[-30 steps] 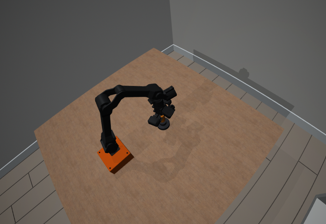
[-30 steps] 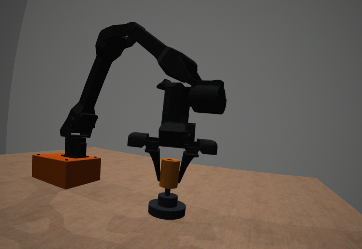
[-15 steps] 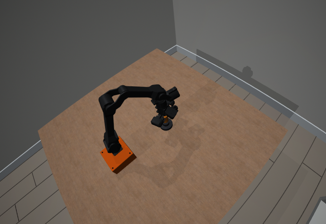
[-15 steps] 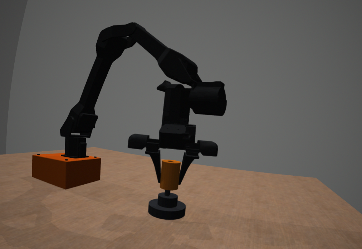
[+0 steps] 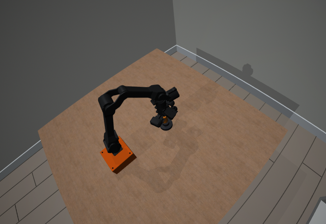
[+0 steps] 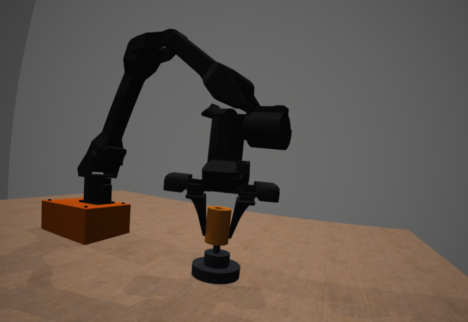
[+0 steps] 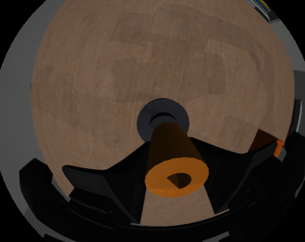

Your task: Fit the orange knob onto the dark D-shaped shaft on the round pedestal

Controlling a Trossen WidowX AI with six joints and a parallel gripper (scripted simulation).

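My gripper tip is now 2 cm below the orange knob. Round my gripper tip: pedestal (4 cm below).
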